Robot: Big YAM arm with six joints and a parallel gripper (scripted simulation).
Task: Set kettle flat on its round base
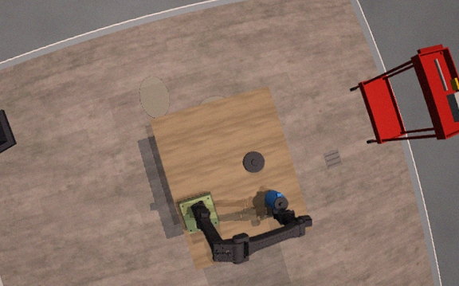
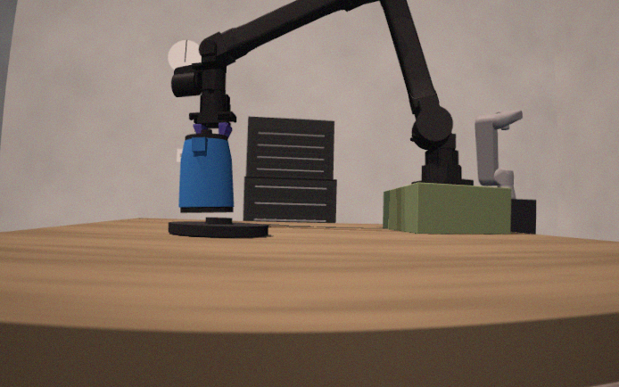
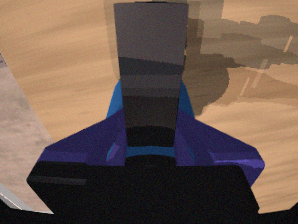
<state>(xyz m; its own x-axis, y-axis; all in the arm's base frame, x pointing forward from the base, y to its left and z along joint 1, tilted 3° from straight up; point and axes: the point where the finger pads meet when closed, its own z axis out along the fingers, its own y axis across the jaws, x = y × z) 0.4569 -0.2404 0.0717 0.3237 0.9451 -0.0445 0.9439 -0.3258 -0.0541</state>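
Right now my hand is 10 mm short of the blue kettle, 30 mm to the right of it and 50 mm above it. Round my hand: round black base 20 mm ahead, 350 mm to the left, 150 mm below.
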